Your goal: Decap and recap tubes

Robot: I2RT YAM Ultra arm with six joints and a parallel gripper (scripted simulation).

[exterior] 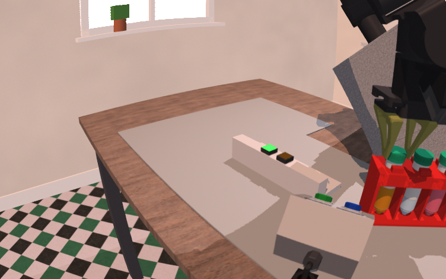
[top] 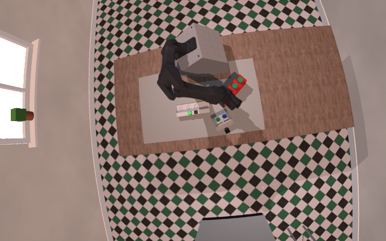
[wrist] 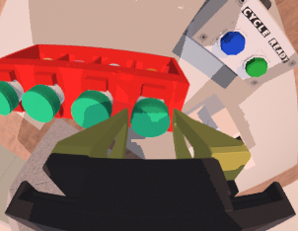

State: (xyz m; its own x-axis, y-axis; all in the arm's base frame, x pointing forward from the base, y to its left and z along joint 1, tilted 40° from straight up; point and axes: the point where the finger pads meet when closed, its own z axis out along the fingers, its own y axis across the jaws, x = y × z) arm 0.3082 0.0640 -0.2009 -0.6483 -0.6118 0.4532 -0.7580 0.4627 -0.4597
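Right now the green key is 120 mm ahead of my hand, 50 mm to the right of it and 50 mm below it. From my hand the other things lie so: key box: 130 mm ahead, 30 mm to the right, 60 mm below; blue key: 100 mm ahead, 10 mm to the right, 50 mm below.
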